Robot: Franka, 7 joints.
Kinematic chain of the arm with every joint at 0, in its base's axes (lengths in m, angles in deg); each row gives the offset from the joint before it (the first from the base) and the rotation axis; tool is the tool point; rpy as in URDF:
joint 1: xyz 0 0 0.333 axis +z
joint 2: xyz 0 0 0 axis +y
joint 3: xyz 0 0 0.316 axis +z
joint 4: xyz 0.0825 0 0 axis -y
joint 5: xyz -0.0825 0 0.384 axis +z
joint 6: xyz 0 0 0 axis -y
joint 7: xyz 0.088 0 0 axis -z
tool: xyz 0 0 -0.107 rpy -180 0 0
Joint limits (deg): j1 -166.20..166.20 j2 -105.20..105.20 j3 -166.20..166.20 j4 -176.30..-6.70 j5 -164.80..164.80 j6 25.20..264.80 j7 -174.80..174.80
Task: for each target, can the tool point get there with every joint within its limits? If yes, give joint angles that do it. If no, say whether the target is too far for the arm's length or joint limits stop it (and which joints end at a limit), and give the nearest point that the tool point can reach.
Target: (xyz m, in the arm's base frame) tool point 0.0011 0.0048 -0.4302
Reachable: no: joint limits stop it (at a limit: joint 2) | nearest point 0.0134 0.0584 -0.3115 | short by 0.131 m
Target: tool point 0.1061 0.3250 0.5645
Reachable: yes | joints 118.20 -62.01 -33.21 -150.62 -72.64 125.63 48.27
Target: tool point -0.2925 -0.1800 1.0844
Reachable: yes | joints -110.07 20.49 -118.01 -21.88 86.59 99.62 127.56
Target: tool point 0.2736 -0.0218 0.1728
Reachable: yes | joints -118.33 -46.25 103.68 -153.62 -111.87 222.78 14.11
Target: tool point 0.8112 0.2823 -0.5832
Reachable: no: too far | nearest point 0.5721 0.1991 -0.2517 | short by 0.417 m
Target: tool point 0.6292 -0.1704 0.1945
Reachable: yes | joints -13.97 43.88 -12.19 -93.25 79.45 89.24 -24.65
